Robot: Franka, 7 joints.
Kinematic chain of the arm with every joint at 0, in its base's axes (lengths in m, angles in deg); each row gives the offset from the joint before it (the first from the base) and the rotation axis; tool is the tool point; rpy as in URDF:
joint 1: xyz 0 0 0.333 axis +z
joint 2: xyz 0 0 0 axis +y
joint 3: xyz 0 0 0.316 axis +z
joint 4: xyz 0.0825 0 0 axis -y
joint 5: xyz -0.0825 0 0.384 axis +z
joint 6: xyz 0 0 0 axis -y
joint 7: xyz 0.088 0 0 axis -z
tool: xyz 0 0 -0.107 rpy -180 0 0
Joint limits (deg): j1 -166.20..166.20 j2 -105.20..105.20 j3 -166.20..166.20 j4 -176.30..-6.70 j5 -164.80..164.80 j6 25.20..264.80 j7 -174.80..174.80
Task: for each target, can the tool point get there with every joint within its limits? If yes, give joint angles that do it. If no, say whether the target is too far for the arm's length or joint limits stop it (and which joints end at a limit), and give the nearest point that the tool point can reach.
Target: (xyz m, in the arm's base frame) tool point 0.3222 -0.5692 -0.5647
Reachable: no: too far | nearest point 0.2574 -0.4547 -0.3039 | short by 0.292 m
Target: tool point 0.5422 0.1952 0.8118
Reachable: yes | joints 11.85 63.70 123.08 -35.85 -48.87 233.16 -87.98
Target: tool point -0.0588 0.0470 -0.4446
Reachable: no: joint limits stop it (at a limit: joint 2) | nearest point -0.0883 0.0706 -0.3328 | short by 0.118 m
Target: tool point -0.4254 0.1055 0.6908
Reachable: yes | joints 84.39 -66.42 50.61 -125.46 -19.82 143.21 -21.29
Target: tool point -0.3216 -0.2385 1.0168
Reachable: yes | joints -50.82 28.81 -126.23 -67.27 -88.43 122.76 60.78
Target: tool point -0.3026 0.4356 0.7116
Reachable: yes | joints -109.36 -10.61 -107.55 -72.23 -44.64 63.08 77.30
